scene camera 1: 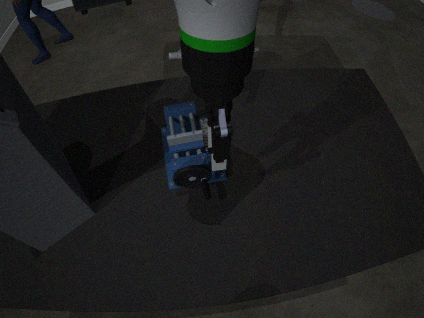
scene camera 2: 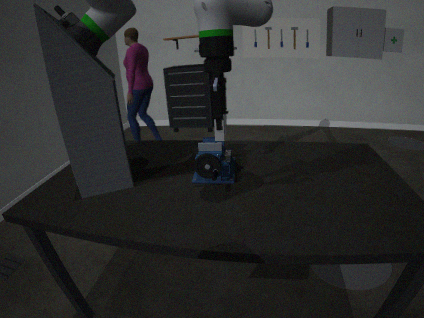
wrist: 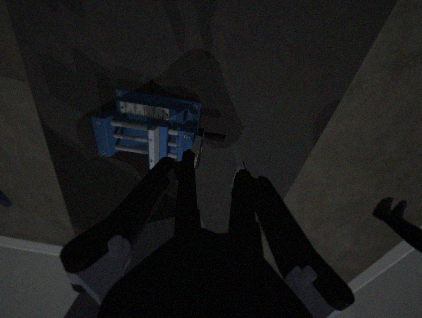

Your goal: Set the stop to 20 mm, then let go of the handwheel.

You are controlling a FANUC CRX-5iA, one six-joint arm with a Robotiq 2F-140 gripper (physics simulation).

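Pixels of known places: gripper, fingertip midpoint: [scene camera 1: 216, 157] [scene camera 2: 221, 137] [wrist: 214, 148]; arm's base, origin of the base link: [scene camera 2: 80, 43].
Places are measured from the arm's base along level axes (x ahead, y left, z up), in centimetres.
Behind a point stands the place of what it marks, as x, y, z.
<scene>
The blue stop device stands on the dark table [scene camera 1: 320, 210] @(80.2, -12.1, -53.3) [scene camera 2: 300, 215] @(78.3, -16.0, -53.3). Its pale stop block [scene camera 1: 185, 138] @(46.5, 4.4, -42.0) [scene camera 2: 210, 147] @(46.6, 4.4, -42.5) [wrist: 154, 145] @(47.5, 4.6, -41.3) sits across grey guide rods, nearer the handwheel end in the wrist view. A pale scale strip [wrist: 142, 110] @(51.4, 10.1, -47.8) lies beside the rods; its reading is too small to tell. The dark handwheel [scene camera 1: 187, 176] @(46.7, -4.4, -44.5) [scene camera 2: 206, 166] @(47.5, -4.5, -45.5) is on the device's front, its crank handle [scene camera 1: 206, 189] @(50.8, -6.8, -46.8) [scene camera 2: 215, 174] @(51.2, -7.1, -46.8) [wrist: 215, 136] @(51.1, -6.5, -46.8) low at the right in the scene views. My gripper [scene camera 1: 219, 165] @(53.3, -5.7, -34.7) [scene camera 2: 220, 134] @(53.3, -5.7, -34.7) [wrist: 214, 148] @(53.3, -5.7, -34.7) is partly open and empty, pointing down above the device, apart from the handwheel.
A tall grey slanted panel [scene camera 1: 45, 190] @(17.0, -13.0, -32.9) [scene camera 2: 85, 110] @(12.6, -16.3, -22.6) stands left of the device. Behind the table are a dark drawer cabinet [scene camera 2: 187, 97] and a person in a pink top [scene camera 2: 137, 70]. A wall cabinet [scene camera 2: 355, 32] hangs at the back right.
</scene>
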